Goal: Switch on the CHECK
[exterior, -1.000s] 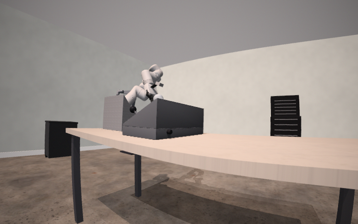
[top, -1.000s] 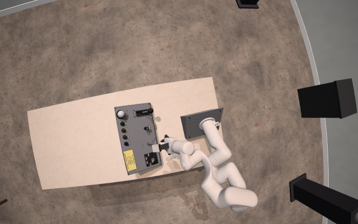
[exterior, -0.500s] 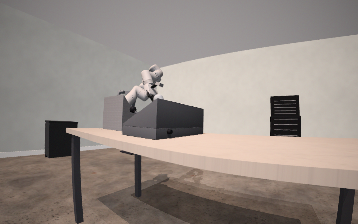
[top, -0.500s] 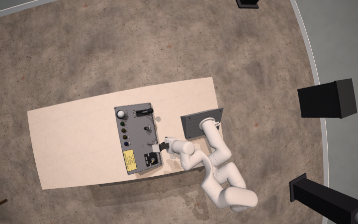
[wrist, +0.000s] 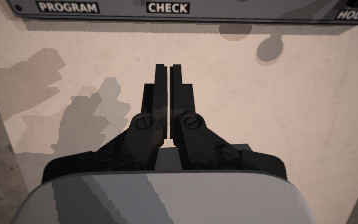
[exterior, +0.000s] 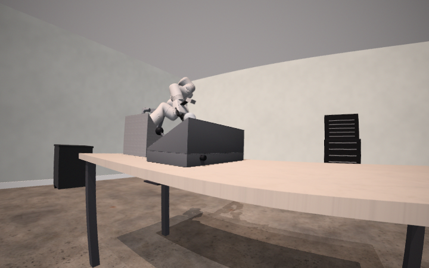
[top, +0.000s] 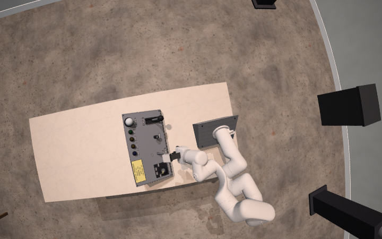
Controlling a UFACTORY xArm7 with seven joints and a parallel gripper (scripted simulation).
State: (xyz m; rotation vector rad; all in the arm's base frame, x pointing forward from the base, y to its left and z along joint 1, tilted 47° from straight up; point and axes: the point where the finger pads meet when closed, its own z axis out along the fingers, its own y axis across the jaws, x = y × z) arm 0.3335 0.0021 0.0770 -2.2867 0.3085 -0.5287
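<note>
The check toggle is 11 cm below my hand, 11 cm ahead of it and 1 cm to the right of it. From my hand the other things lie so: rotary selector: 13 cm to the left, 12 cm ahead, 11 cm below; then small black knob: 12 cm to the right, 11 cm below, 10 cm ahead; then grey console: 14 cm ahead, 13 cm below, 6 cm to the right.
</note>
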